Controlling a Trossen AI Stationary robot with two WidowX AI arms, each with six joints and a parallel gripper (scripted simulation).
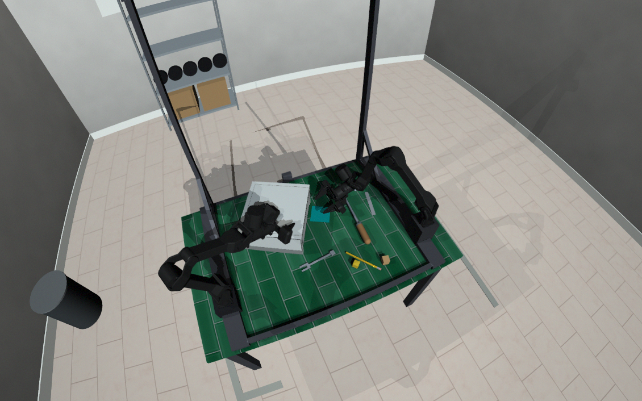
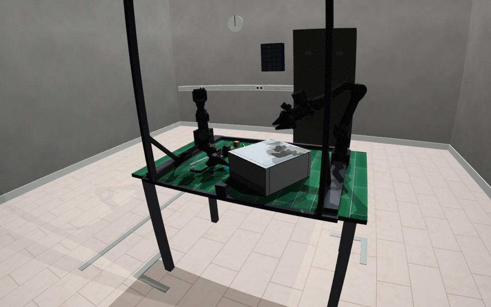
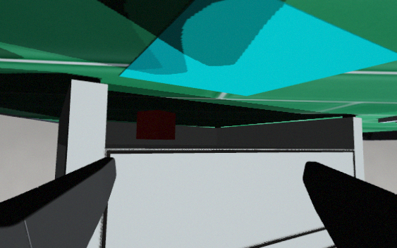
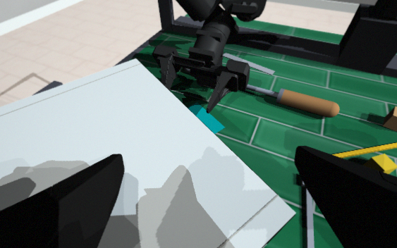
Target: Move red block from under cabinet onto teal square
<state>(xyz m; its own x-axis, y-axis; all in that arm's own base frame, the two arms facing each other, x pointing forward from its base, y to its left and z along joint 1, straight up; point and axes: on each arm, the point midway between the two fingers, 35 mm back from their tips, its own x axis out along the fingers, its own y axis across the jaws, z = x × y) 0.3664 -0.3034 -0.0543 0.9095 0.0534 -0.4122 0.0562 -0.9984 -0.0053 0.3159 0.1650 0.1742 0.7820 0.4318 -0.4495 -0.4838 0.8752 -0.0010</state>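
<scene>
Right now the teal square is 6 cm below my left hand, 3 cm to the right of it and 2 cm ahead of it. The rest, counted from my left hand: flat metal strip: 23 cm to the left, 6 cm below, 5 cm ahead; then hook tool: 15 cm to the left, 8 cm ahead, 5 cm below; then grey wrench: 25 cm ahead, 13 cm to the right, 6 cm below.
</scene>
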